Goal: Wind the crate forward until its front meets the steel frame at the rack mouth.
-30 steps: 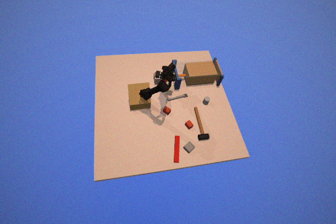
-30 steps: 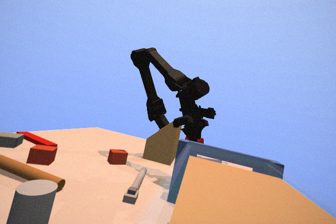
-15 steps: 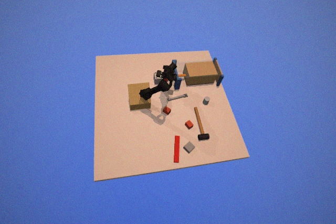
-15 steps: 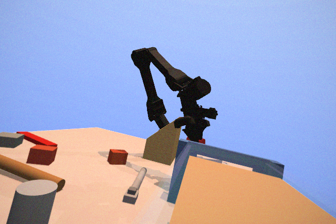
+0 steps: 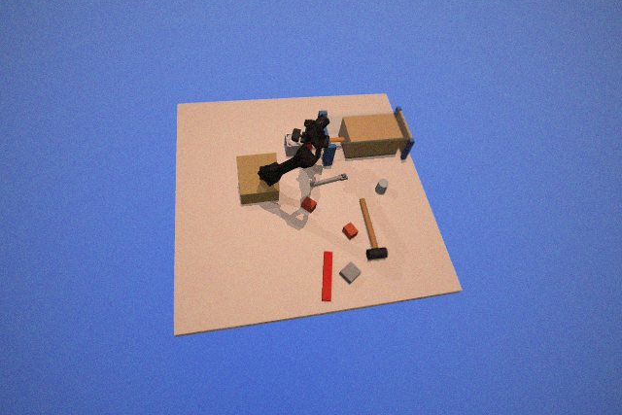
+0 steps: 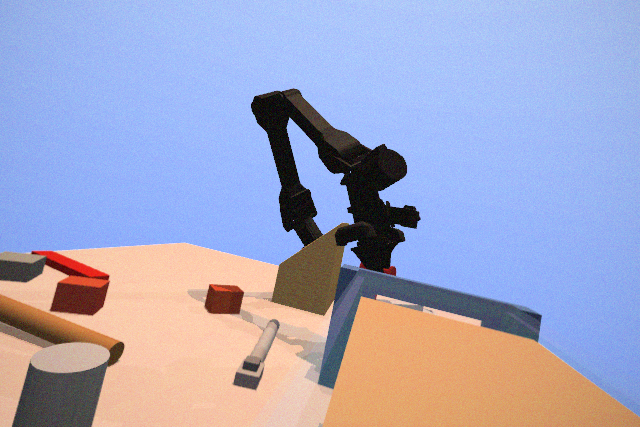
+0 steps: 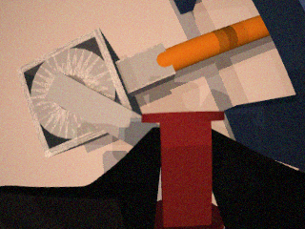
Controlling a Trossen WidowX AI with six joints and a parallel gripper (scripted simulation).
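Right now the winch handle is 3 cm below my gripper tip, 3 cm behind it and 1 cm to the left of it. The rest, counted from my gripper tip: grey winch: 10 cm below, 9 cm behind, 5 cm to the left; blue steel frame: 9 cm ahead, 7 cm to the left, 3 cm below; red knob: 2 cm to the right, 1 cm behind.
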